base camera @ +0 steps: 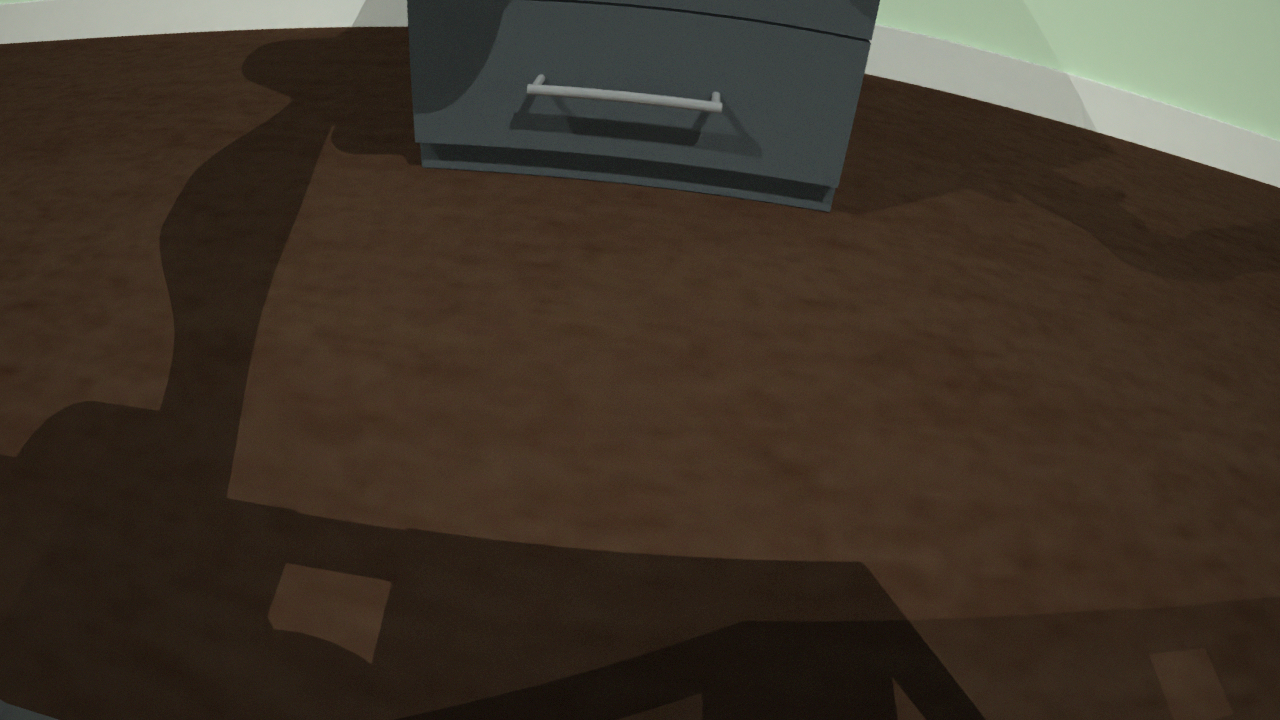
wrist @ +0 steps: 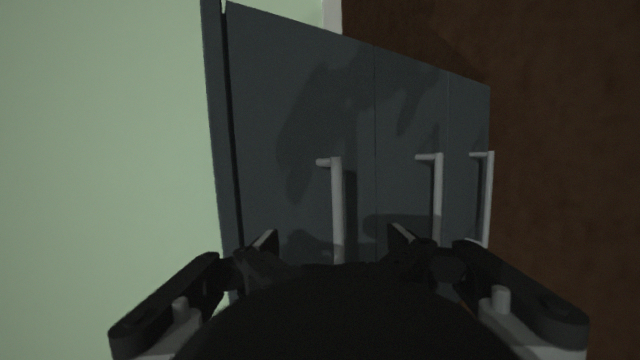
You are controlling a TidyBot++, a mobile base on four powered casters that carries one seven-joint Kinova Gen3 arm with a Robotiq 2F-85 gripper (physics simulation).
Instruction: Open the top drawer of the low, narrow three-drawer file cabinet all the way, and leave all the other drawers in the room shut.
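Frame: origin at the arm's base, x ahead, y left, z up, level; millimetres.
Seen in the pictures: gripper, fingertip midpoint: point(wrist: 332, 238).
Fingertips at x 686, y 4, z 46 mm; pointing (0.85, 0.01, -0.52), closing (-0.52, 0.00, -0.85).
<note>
Offsets run from my fingertips to a thing's middle. "spot": to the spot under its first point. Level surfaces: height alone.
The dark grey-blue three-drawer file cabinet point(base camera: 626, 53) point(wrist: 295, 90) stands against the wall. It appears sideways in the wrist view, with its top to the left. The top drawer's bar handle {spot: dx +11, dy -23, dz -14 mm} point(wrist: 337, 205) lies in line with the space between the fingers. The middle drawer's handle {spot: dx +12, dy -17, dz -168 mm} point(wrist: 438, 190) and the bottom drawer's handle {spot: dx +13, dy +18, dz -324 mm} point(base camera: 626, 96) point(wrist: 489, 195) are further right in the wrist view. All three drawers look shut. My gripper point(wrist: 332, 238) is open, its fingers on either side of the top handle's line in the picture. Its body hides the handle's near end; whether it touches anything cannot be told.
A pale green wall point(base camera: 1163, 53) point(wrist: 100, 125) with a white baseboard point(base camera: 984, 78) point(wrist: 332, 15) runs behind the cabinet. The brown floor {dz -442 mm} point(base camera: 671, 358) point(wrist: 565, 125) stretches in front of it, crossed by dark shadows of the robot.
</note>
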